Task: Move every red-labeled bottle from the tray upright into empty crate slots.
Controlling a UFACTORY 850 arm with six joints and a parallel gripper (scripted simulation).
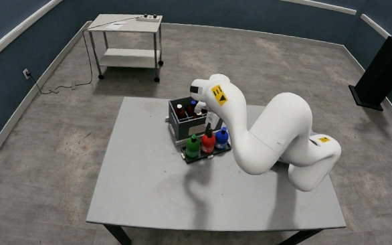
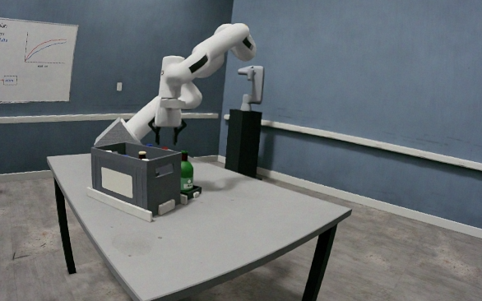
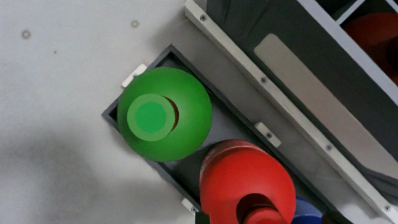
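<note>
My hand is 100 mm above the red-labeled bottle. From my hand the other things lie so: green bottle (70 mm ahead, 50 mm to the left, 100 mm below); then black tray (180 mm below); then blue bottle (70 mm behind, 50 mm to the right, 100 mm below).
</note>
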